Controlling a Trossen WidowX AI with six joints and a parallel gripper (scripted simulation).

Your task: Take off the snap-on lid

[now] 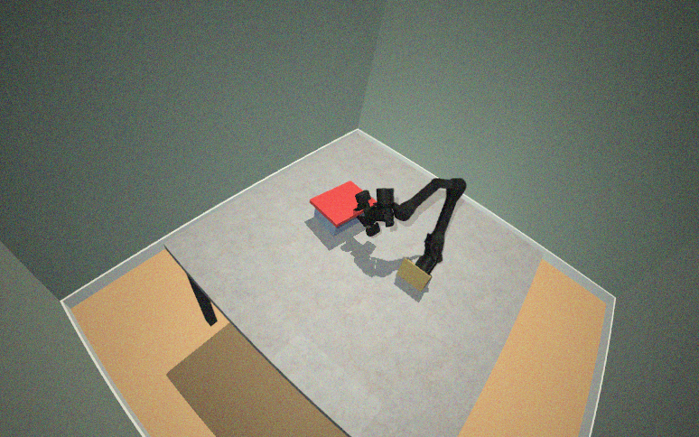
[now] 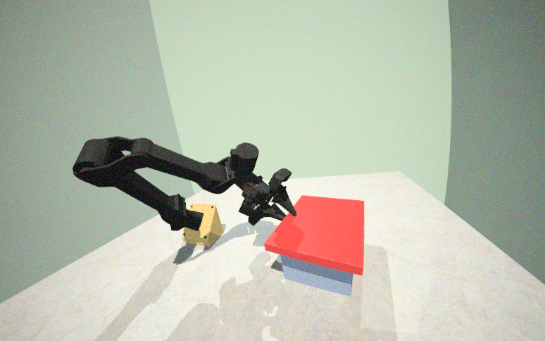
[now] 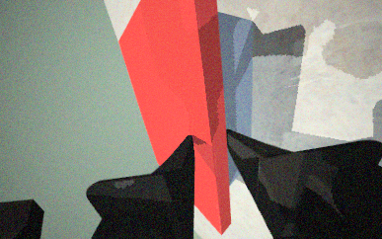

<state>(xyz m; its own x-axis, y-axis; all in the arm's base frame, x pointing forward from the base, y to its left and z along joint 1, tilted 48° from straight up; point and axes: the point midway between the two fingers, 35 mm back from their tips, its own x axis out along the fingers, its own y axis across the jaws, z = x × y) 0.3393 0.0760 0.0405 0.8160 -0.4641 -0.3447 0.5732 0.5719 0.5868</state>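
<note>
My gripper tip is 8 cm short of the lid. Round my gripper tip: pale blue storage box (8 cm ahead, 5 cm below).
</note>
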